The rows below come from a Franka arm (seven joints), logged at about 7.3 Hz.
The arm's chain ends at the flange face. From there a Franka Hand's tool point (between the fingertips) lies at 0.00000 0.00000 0.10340 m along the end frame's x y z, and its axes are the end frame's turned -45 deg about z.
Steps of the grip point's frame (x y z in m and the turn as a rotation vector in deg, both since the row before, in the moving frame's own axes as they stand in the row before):
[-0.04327, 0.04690, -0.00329, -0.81, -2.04, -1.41]
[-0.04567, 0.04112, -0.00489, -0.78, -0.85, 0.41]
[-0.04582, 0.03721, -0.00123, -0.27, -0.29, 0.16]
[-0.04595, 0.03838, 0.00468, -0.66, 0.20, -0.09]
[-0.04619, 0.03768, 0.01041, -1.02, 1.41, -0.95]
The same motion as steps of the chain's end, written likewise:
[0.00409, 0.06010, -0.00321, -2.02, -0.87, -1.41]
[-0.00312, 0.05929, -0.00487, -1.15, -0.05, 0.41]
[-0.00606, 0.05800, -0.00123, -0.40, -0.01, 0.16]
[-0.00645, 0.05904, 0.00469, -0.33, 0.61, -0.09]
[-0.00911, 0.05983, 0.01046, 0.28, 1.72, -0.95]

